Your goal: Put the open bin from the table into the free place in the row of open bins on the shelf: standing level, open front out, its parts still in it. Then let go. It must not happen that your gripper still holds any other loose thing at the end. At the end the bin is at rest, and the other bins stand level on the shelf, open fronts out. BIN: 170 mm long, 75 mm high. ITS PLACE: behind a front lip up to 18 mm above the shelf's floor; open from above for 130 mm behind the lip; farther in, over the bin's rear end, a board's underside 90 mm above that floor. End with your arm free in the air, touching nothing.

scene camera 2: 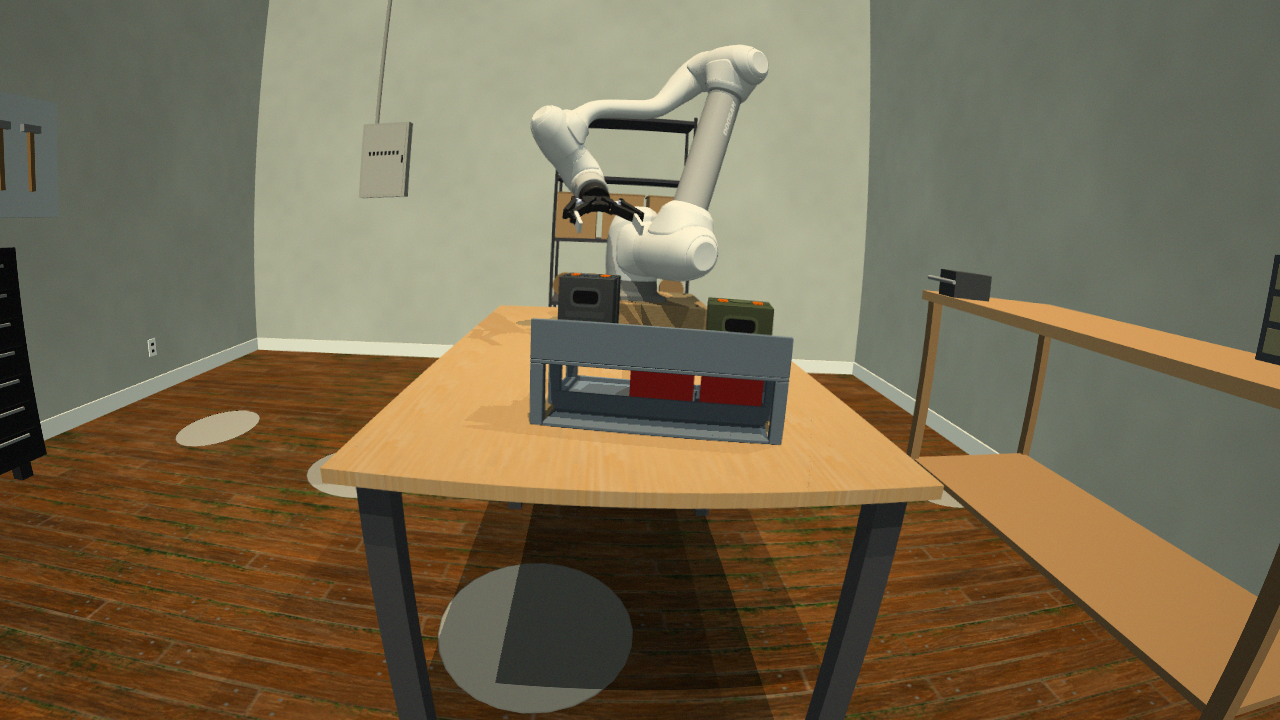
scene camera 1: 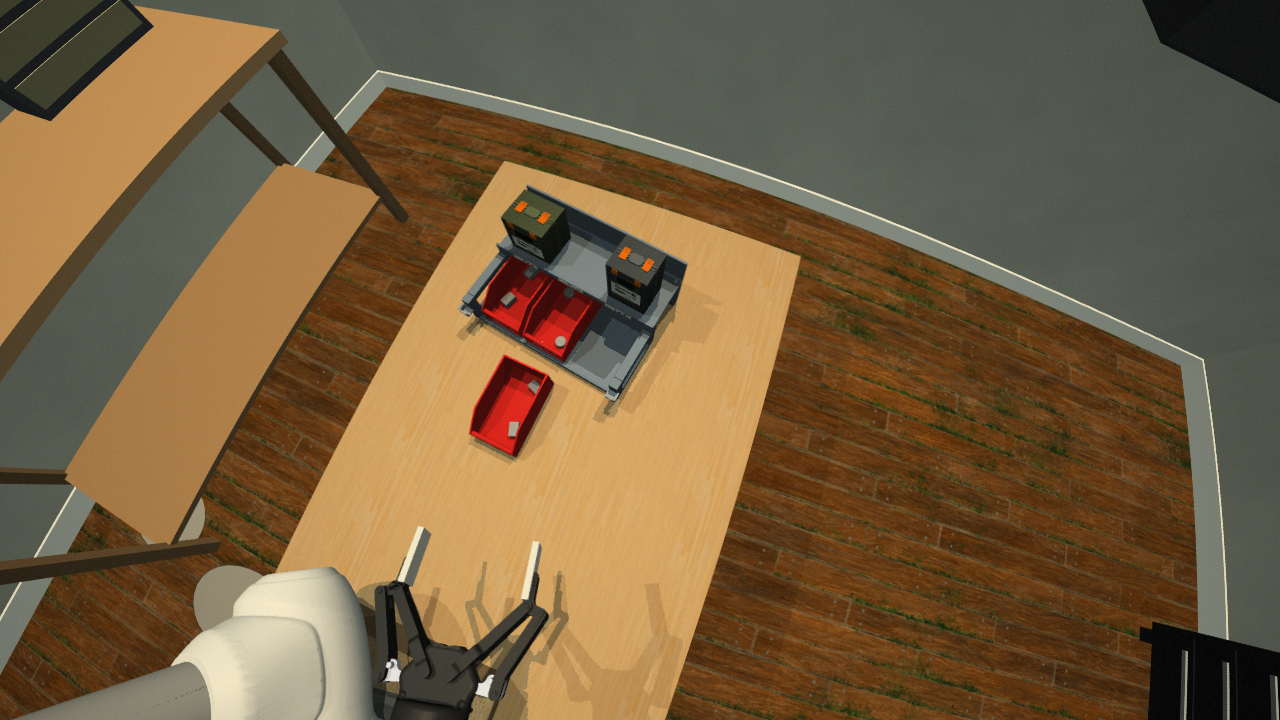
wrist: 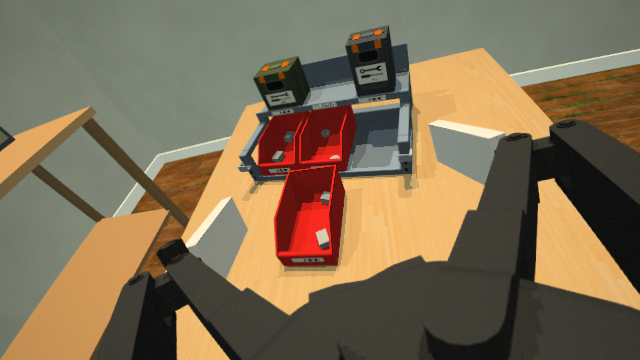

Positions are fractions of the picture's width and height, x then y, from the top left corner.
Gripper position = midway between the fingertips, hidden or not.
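Note:
I can see my gripper (scene camera 1: 0.38, 0.75) from the scene, and the gripper is visible to me in the wrist view (wrist: 0.52, 0.50) too.

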